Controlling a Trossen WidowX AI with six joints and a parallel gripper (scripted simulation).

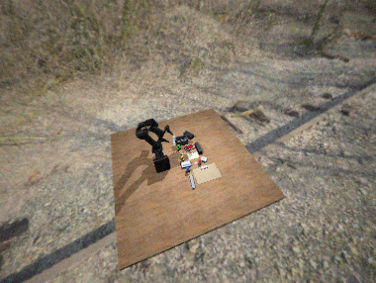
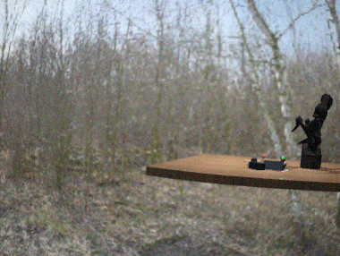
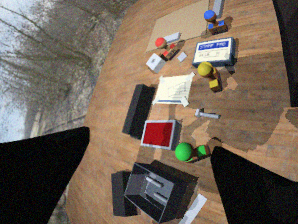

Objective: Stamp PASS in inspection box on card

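My gripper tip is 6 cm short of the green-knobbed stamp, 1 cm to the right of it and 16 cm above it. Also, from my gripper tip: card: 18 cm ahead, 11 cm to the right, 19 cm below; long black block: 25 cm ahead, 3 cm to the right, 17 cm below; red ink pad: 17 cm ahead, 18 cm below.
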